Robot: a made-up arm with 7 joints. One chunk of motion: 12 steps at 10 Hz.
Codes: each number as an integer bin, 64 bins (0 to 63) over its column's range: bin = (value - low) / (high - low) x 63, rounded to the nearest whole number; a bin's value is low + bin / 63 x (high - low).
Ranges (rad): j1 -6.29..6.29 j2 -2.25..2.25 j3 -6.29..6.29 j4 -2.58..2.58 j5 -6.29..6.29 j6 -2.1..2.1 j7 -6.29..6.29
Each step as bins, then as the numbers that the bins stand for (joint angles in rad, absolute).
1 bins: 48 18 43 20 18 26 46
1 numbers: 3.2948 -0.9643 2.2963 -0.9419 -2.6957 -0.3667 2.8954
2 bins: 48 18 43 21 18 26 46
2 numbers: 3.2948 -0.9643 2.2963 -0.8600 -2.6957 -0.3667 2.8954
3 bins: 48 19 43 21 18 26 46
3 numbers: 3.2948 -0.8929 2.2963 -0.8600 -2.6957 -0.3667 2.8954
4 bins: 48 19 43 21 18 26 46
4 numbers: 3.2948 -0.8929 2.2963 -0.8600 -2.6957 -0.3667 2.8954
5 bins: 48 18 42 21 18 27 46
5 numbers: 3.2948 -0.9643 2.0967 -0.8600 -2.6957 -0.3000 2.8954
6 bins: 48 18 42 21 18 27 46
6 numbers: 3.2948 -0.9643 2.0967 -0.8600 -2.6957 -0.3000 2.8954
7 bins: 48 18 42 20 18 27 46
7 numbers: 3.2948 -0.9643 2.0967 -0.9419 -2.6957 -0.3000 2.8954
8 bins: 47 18 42 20 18 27 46
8 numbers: 3.0951 -0.9643 2.0967 -0.9419 -2.6957 -0.3000 2.8954
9 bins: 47 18 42 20 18 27 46
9 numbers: 3.0951 -0.9643 2.0967 -0.9419 -2.6957 -0.3000 2.8954
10 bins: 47 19 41 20 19 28 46
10 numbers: 3.0951 -0.8929 1.8970 -0.9419 -2.4960 -0.2333 2.8954
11 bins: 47 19 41 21 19 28 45
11 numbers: 3.0951 -0.8929 1.8970 -0.8600 -2.4960 -0.2333 2.6957
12 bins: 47 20 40 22 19 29 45
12 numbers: 3.0951 -0.8214 1.6973 -0.7781 -2.4960 -0.1667 2.6957
